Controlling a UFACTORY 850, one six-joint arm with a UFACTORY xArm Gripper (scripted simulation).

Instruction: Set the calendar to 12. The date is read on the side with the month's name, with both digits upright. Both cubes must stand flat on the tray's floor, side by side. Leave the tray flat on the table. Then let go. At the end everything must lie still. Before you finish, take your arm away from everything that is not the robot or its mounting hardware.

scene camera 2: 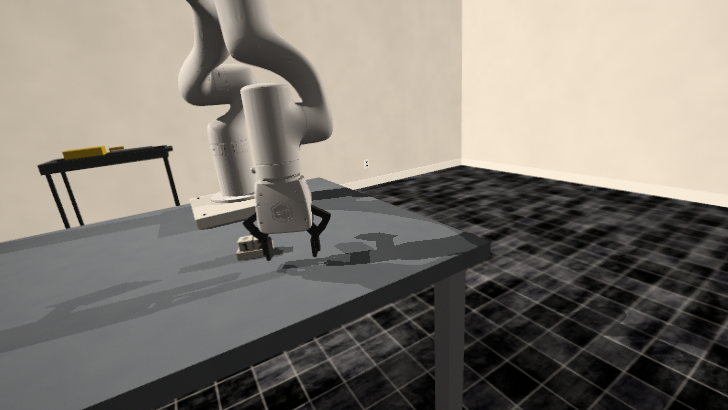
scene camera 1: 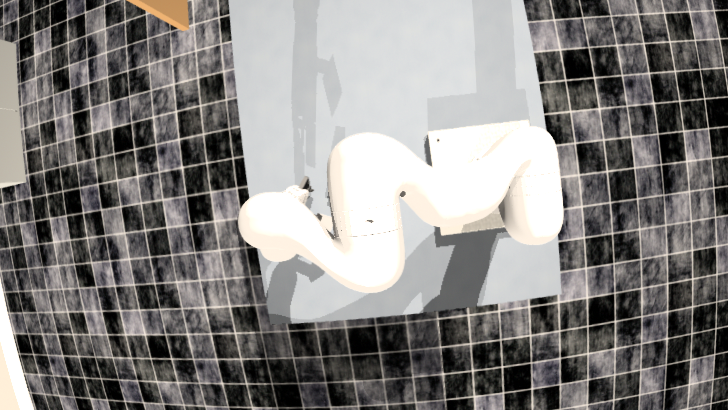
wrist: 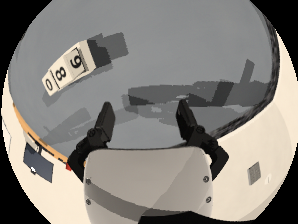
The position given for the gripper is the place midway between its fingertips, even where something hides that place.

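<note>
The gripper (scene camera 2: pixel 293 256). Wrist view: a date cube (wrist: pixel 70 66), the gripper (wrist: pixel 144 108) too.
</note>
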